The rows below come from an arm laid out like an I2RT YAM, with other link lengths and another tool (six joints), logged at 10 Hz.
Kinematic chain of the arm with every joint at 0, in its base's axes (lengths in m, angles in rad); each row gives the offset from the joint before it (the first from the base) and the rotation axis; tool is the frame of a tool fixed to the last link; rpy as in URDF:
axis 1: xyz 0 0 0.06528 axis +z
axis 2: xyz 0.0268 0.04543 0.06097 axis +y
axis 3: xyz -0.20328 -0.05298 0 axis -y
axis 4: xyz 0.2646 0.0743 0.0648 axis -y
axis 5: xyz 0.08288 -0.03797 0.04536 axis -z
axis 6: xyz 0.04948 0 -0.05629 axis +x
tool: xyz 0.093 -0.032 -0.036 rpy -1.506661 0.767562 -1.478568
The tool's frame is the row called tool.
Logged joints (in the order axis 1, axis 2, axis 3, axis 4, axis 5, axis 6), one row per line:
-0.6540, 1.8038, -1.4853, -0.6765, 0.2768, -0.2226
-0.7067, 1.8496, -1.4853, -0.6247, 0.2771, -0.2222
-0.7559, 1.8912, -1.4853, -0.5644, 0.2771, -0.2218
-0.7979, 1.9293, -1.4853, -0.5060, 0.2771, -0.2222
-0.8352, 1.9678, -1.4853, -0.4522, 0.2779, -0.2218
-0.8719, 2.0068, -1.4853, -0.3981, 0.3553, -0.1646
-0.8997, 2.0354, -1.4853, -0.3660, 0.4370, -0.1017
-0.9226, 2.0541, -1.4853, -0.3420, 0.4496, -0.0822
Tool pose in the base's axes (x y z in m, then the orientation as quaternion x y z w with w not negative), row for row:
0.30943, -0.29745, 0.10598, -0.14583, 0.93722, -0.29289, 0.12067
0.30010, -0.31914, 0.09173, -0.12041, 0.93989, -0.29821, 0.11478
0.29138, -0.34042, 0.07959, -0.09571, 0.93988, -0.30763, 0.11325
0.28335, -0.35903, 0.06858, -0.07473, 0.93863, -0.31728, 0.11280
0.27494, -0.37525, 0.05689, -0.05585, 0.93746, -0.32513, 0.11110
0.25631, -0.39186, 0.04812, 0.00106, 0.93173, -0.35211, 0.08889
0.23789, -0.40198, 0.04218, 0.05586, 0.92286, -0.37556, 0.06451
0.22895, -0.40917, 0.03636, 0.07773, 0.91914, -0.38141, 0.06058
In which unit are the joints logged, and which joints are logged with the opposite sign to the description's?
The joints are logged in radians. Opposite sign: axis 3.
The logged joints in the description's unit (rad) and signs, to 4 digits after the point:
-0.6540, 1.8038, 1.4853, -0.6765, 0.2768, -0.2226
-0.7067, 1.8496, 1.4853, -0.6247, 0.2771, -0.2222
-0.7559, 1.8912, 1.4853, -0.5644, 0.2771, -0.2218
-0.7979, 1.9293, 1.4853, -0.5060, 0.2771, -0.2222
-0.8352, 1.9678, 1.4853, -0.4522, 0.2779, -0.2218
-0.8719, 2.0068, 1.4853, -0.3981, 0.3553, -0.1646
-0.8997, 2.0354, 1.4853, -0.3660, 0.4370, -0.1017
-0.9226, 2.0541, 1.4853, -0.3420, 0.4496, -0.0822

